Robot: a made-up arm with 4 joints. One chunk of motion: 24 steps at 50 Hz.
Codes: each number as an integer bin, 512 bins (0 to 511) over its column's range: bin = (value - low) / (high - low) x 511, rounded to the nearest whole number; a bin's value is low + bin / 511 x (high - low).
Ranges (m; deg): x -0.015..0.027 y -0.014..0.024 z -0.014..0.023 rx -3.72..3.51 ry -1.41..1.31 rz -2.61..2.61
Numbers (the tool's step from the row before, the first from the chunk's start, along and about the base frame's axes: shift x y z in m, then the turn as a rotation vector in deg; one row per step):
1: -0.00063 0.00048 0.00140 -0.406 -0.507 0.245
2: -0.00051 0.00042 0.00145 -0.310 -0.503 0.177
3: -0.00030 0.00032 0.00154 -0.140 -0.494 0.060
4: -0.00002 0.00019 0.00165 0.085 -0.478 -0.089
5: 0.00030 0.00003 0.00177 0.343 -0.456 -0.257
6: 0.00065 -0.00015 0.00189 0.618 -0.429 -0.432
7: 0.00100 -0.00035 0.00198 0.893 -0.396 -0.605
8: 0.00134 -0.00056 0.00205 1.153 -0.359 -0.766
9: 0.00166 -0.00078 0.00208 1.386 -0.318 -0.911
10: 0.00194 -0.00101 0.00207 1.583 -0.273 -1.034
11: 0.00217 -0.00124 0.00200 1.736 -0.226 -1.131
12: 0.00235 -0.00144 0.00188 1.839 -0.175 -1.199
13: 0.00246 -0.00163 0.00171 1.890 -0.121 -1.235
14: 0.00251 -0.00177 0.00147 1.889 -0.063 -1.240
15: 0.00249 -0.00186 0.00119 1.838 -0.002 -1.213
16: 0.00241 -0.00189 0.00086 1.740 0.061 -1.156
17: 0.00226 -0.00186 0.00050 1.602 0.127 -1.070
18: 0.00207 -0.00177 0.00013 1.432 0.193 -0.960
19: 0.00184 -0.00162 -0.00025 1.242 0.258 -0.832
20: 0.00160 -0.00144 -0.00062 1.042 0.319 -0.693
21: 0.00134 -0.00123 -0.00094 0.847 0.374 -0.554
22: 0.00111 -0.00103 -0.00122 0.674 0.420 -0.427
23: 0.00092 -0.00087 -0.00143 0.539 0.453 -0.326
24: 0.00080 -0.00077 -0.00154 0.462 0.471 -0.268
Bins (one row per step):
1: 175 195 213 234 170 279
2: 176 194 213 241 170 273
3: 179 193 215 253 172 261
4: 182 191 216 269 175 247
5: 186 189 218 287 179 230
6: 190 186 219 307 184 213
7: 195 184 221 326 190 196
8: 199 181 222 344 197 181
9: 203 178 222 361 205 166
10: 206 175 222 375 214 154
11: 209 172 221 386 222 145
12: 211 169 219 393 232 138
13: 212 166 217 397 242 135
14: 213 164 214 396 253 134
15: 213 163 210 393 265 137
16: 212 163 205 386 276 142
17: 210 163 200 376 289 151
18: 208 164 195 364 301 162
19: 205 166 190 351 313 174
20: 202 169 185 337 325 188
21: 199 172 180 323 335 201
22: 196 174 177 311 344 214
23: 194 177 174 301 350 224
24: 192 178 172 296 353 229

